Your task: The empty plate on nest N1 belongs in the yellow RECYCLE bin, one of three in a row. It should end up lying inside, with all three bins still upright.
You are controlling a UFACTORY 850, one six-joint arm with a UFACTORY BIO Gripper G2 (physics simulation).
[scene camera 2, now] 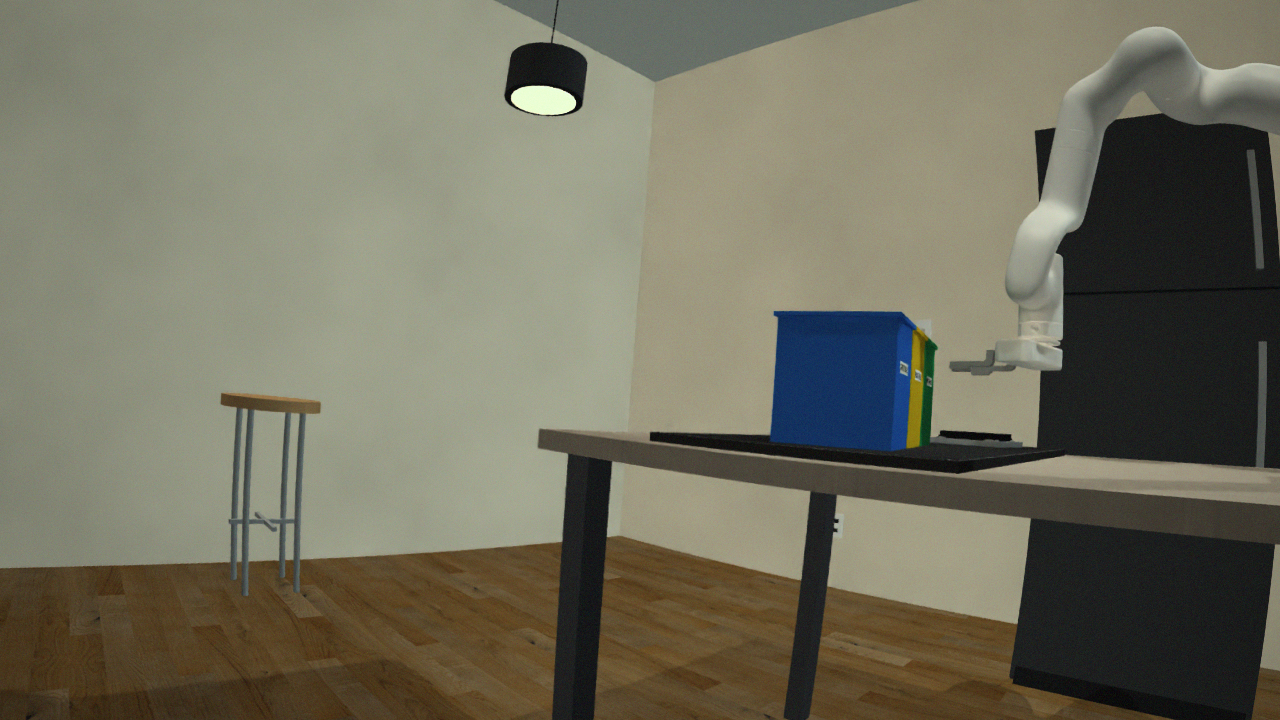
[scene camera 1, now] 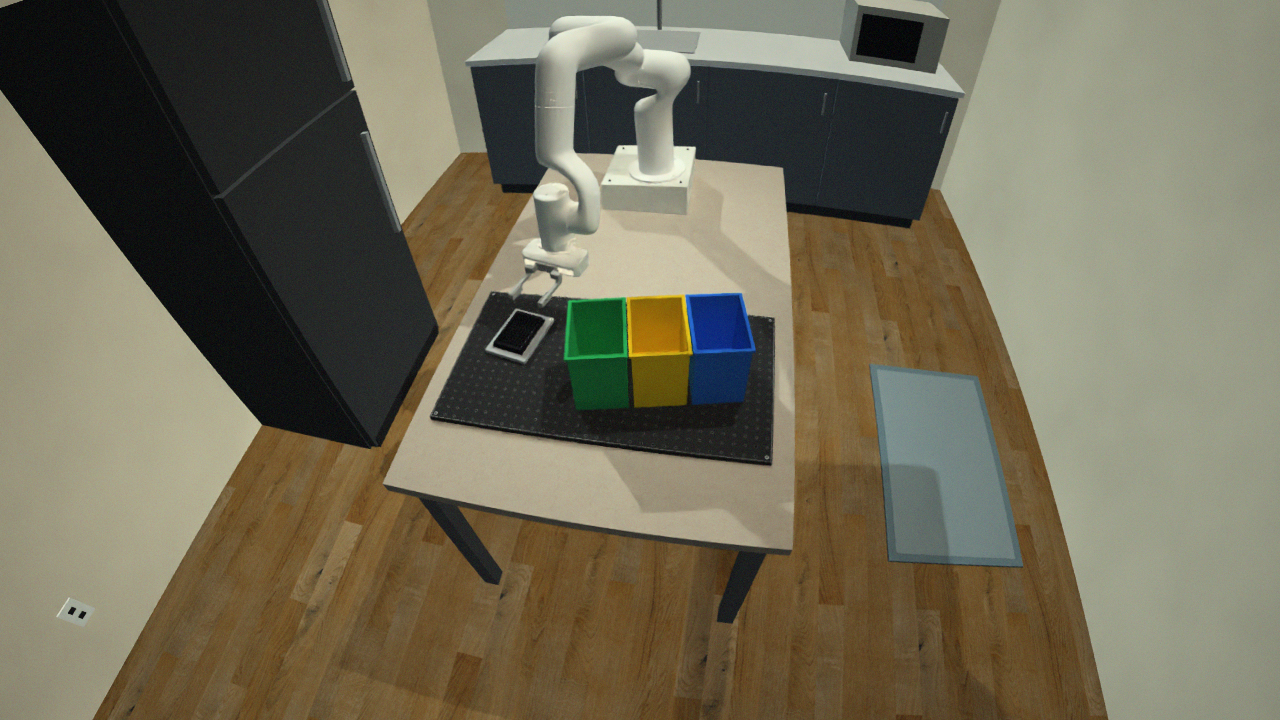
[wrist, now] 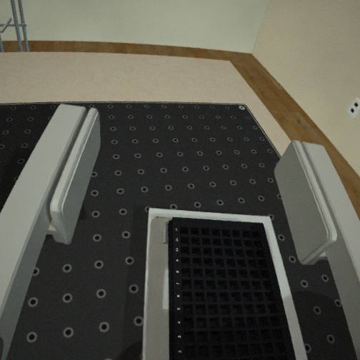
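Observation:
The black plate [scene camera 1: 522,332] [scene camera 2: 975,436] [wrist: 225,290] lies flat on the light grey nest [scene camera 1: 507,356] [wrist: 157,300], left of the bins in scene camera 1. The yellow bin [scene camera 1: 660,382] [scene camera 2: 913,413] stands upright between the green bin [scene camera 1: 600,383] [scene camera 2: 928,411] and the blue bin [scene camera 1: 718,376] [scene camera 2: 836,380], both also upright. My gripper [scene camera 1: 529,298] [scene camera 2: 959,365] [wrist: 190,185] is shut to its narrowest, with a gap between its fingers and nothing held. It hangs above and behind the plate, on the robot base's side. The near end of the plate is cut off in the wrist view.
The bins and nest stand on a black perforated board [scene camera 1: 537,407] [scene camera 2: 966,461] [wrist: 50,287] on the table [scene camera 1: 572,488]. The green bin is nearest the nest. A dark fridge [scene camera 1: 313,268] [scene camera 2: 1154,376] stands beyond the table's left side in scene camera 1.

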